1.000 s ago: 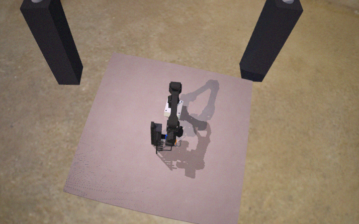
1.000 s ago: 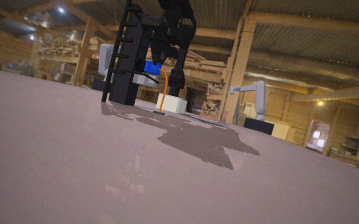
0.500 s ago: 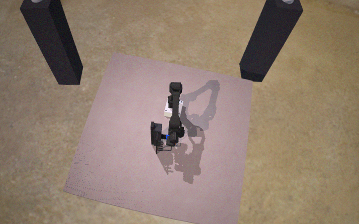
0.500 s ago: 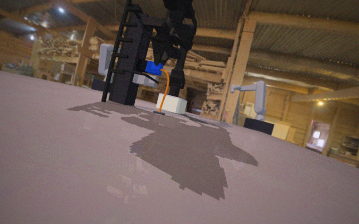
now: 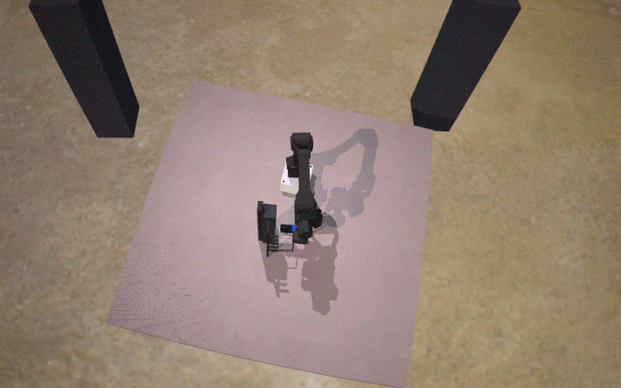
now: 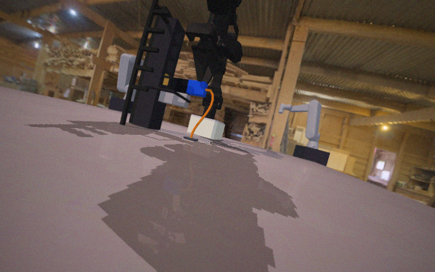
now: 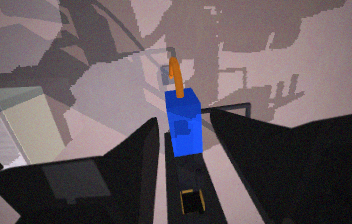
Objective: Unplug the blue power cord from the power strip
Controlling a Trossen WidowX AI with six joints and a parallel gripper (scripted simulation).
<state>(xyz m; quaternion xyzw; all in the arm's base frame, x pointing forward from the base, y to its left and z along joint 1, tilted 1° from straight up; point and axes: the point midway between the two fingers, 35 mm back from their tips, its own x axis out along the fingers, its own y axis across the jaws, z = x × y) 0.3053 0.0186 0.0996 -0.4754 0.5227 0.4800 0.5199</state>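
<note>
My gripper tip is 3 cm to the left of the blue plug and 1 cm above it. The rest, counted from my gripper tip: black ladder-like rack: 13 cm to the right, 8 cm ahead.
</note>
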